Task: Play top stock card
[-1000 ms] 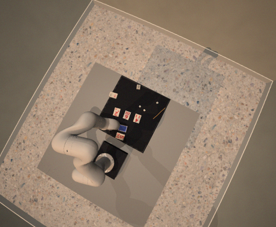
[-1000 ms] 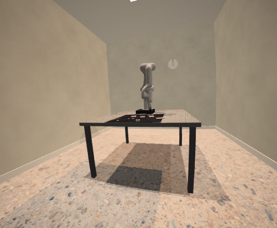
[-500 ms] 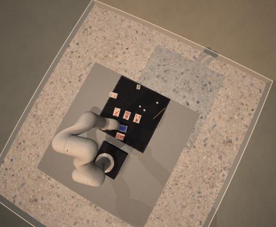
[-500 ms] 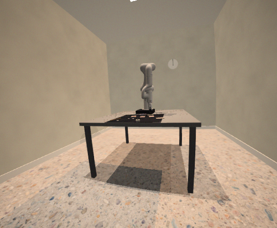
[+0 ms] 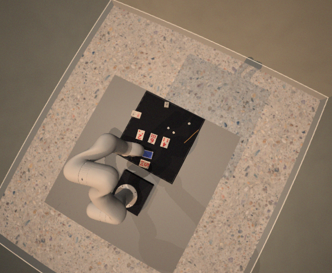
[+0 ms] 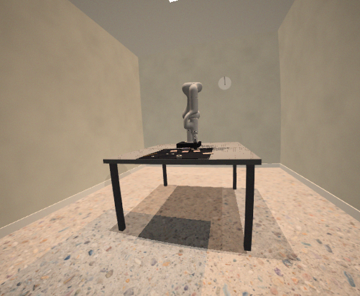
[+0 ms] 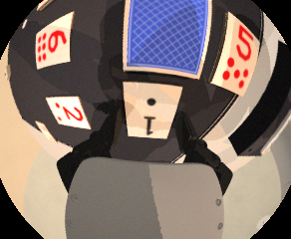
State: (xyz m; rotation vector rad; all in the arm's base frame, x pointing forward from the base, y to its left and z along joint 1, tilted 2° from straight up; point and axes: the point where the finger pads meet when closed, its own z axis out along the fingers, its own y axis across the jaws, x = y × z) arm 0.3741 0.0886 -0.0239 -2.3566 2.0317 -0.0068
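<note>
Right now the red 5 card is 11 cm to the right of my hand, 8 cm behind it and 1 cm below it. Round my hand: black card cloth 20 cm ahead, 13 cm to the right, 3 cm below; then thin wooden stick 39 cm to the right, 31 cm ahead, 2 cm below; then small block 48 cm ahead, 8 cm to the right.
</note>
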